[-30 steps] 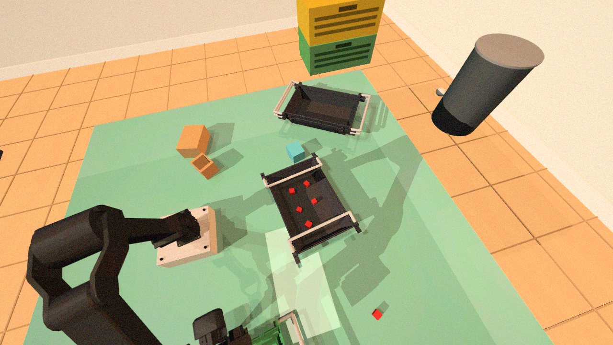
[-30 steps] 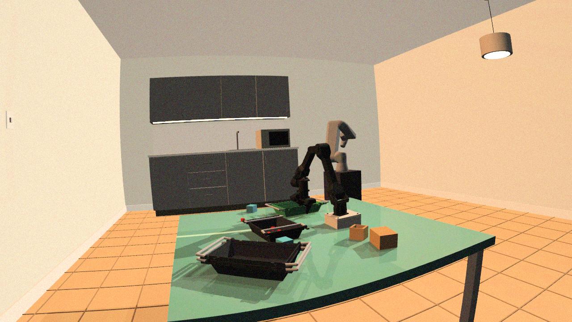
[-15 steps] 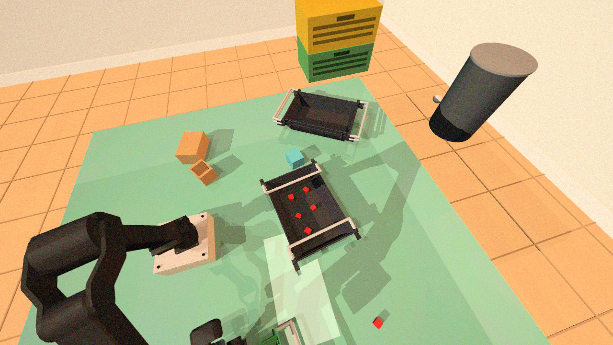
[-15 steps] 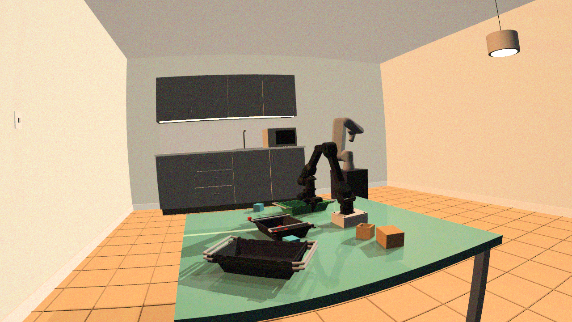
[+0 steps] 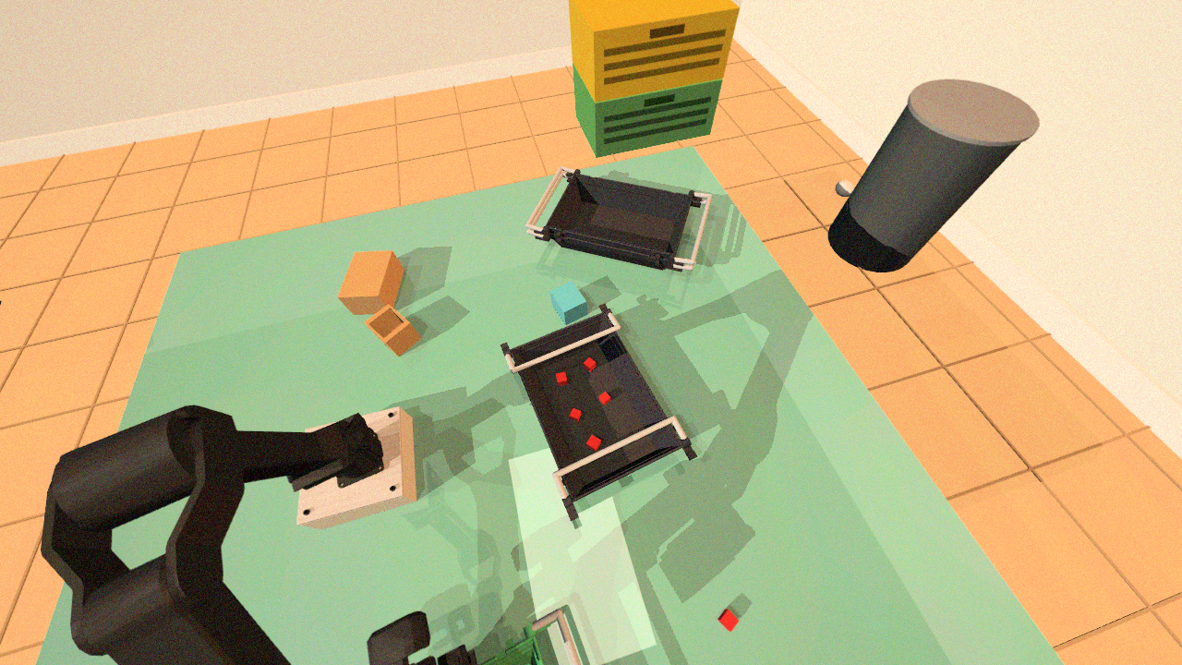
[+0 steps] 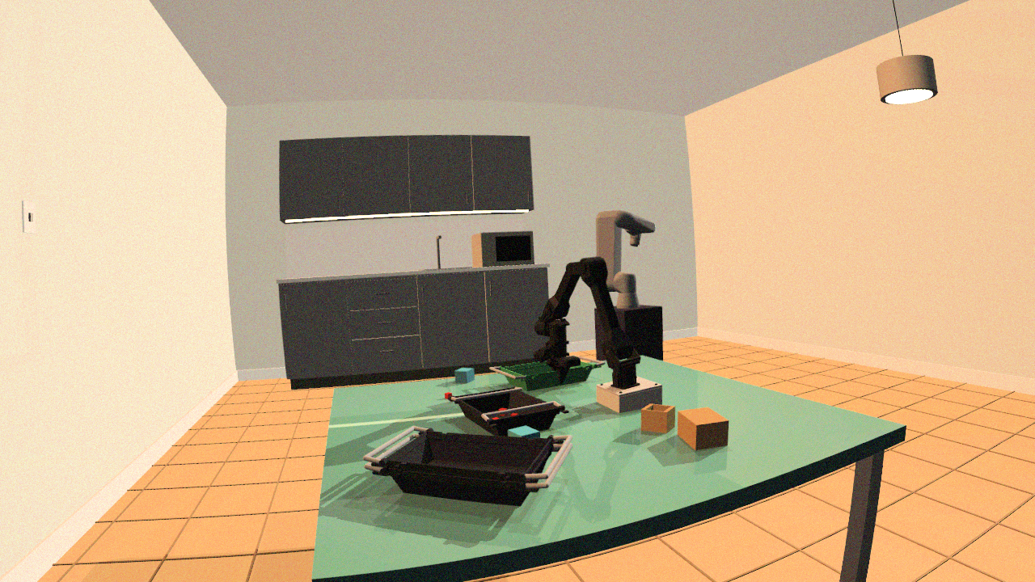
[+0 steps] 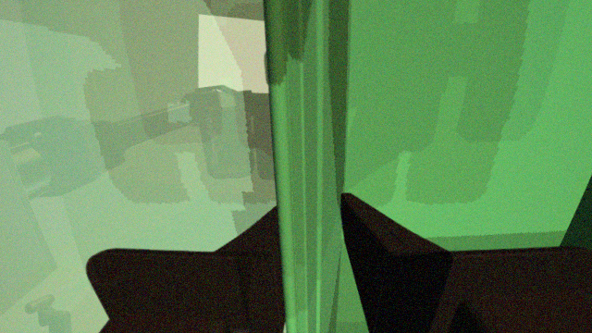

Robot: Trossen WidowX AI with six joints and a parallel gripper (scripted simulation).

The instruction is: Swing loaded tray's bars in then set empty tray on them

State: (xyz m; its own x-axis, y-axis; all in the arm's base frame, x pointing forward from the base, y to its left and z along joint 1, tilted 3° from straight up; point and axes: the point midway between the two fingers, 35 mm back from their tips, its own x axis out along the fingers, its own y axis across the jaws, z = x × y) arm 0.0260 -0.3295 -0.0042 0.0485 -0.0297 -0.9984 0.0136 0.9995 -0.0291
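The green tray lies 8 cm to the right of my gripper tip and 3 cm above it.
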